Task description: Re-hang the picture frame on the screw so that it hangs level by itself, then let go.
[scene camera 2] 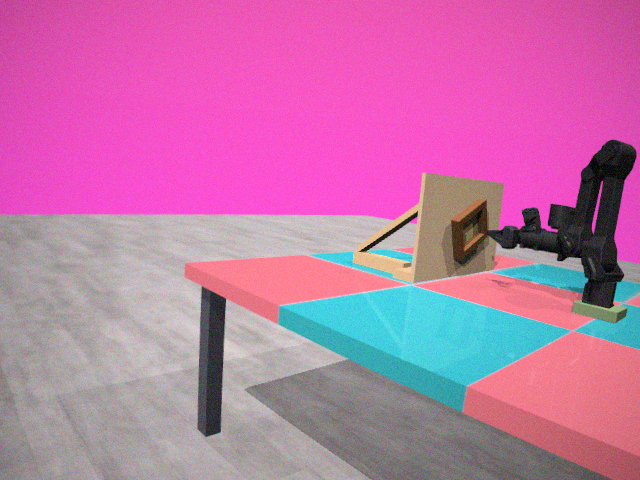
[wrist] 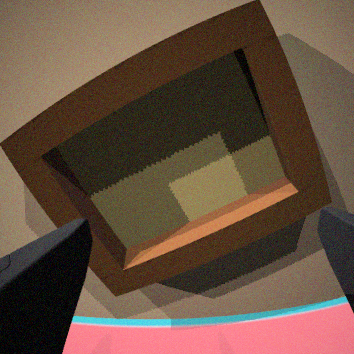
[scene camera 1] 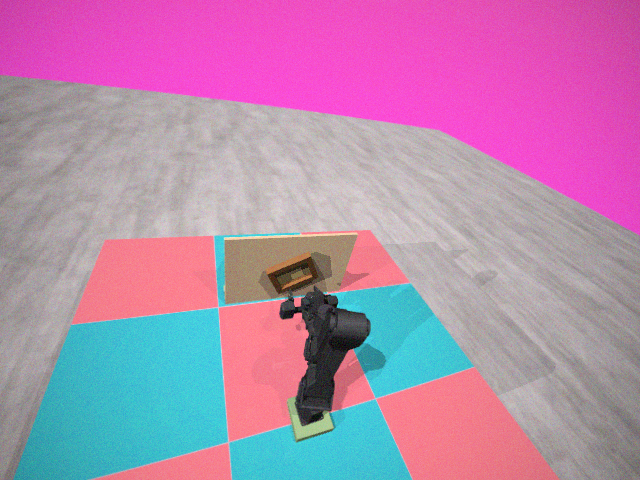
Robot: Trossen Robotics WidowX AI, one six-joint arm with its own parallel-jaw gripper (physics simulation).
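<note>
The brown picture frame (scene camera 1: 288,262) (scene camera 2: 458,240) (wrist: 150,70) is against the upright tan board (scene camera 1: 240,268) (scene camera 2: 436,206) (wrist: 75,30). It is tilted, with its right end higher than its left in scene view 1 and the wrist view. The screw does not show; the frame's back is hidden. My gripper (scene camera 1: 302,292) (scene camera 2: 490,234) (wrist: 208,226) is open and empty, in front of the frame's lower part. In the wrist view the left fingertip overlaps the lower left side of the frame, and the right fingertip is by its lower right corner. Contact cannot be told.
A wooden brace (scene camera 2: 387,228) props the board from behind. The board stands on the pink and cyan checkered table (scene camera 1: 129,351) (scene camera 2: 361,325). The arm's green base plate (scene camera 1: 312,432) (scene camera 2: 599,311) is on the table in front of the board.
</note>
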